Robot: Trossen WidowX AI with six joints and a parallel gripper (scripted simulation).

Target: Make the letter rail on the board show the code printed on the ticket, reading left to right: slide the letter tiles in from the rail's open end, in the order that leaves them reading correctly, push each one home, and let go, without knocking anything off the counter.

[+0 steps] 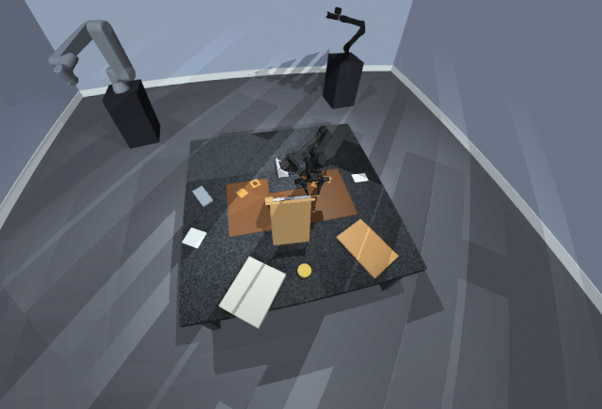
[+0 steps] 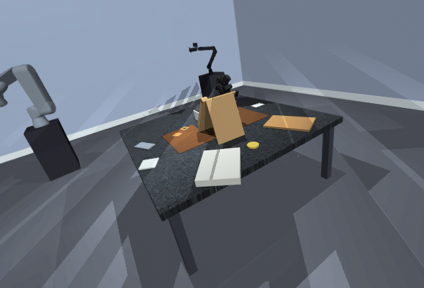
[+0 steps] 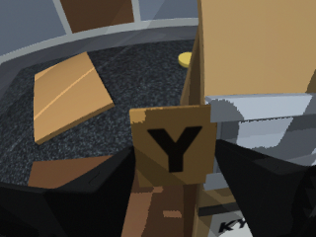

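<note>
My gripper tip is now 80 mm past the white ticket, 60 mm to the left of it and 90 mm above it. Round my gripper tip: white box (350 mm ahead, 430 mm to the right, 150 mm below); then brown mat (170 mm behind, 90 mm to the right, 160 mm below); then flat tan slab (320 mm ahead, 220 mm to the left, 160 mm below).
</note>
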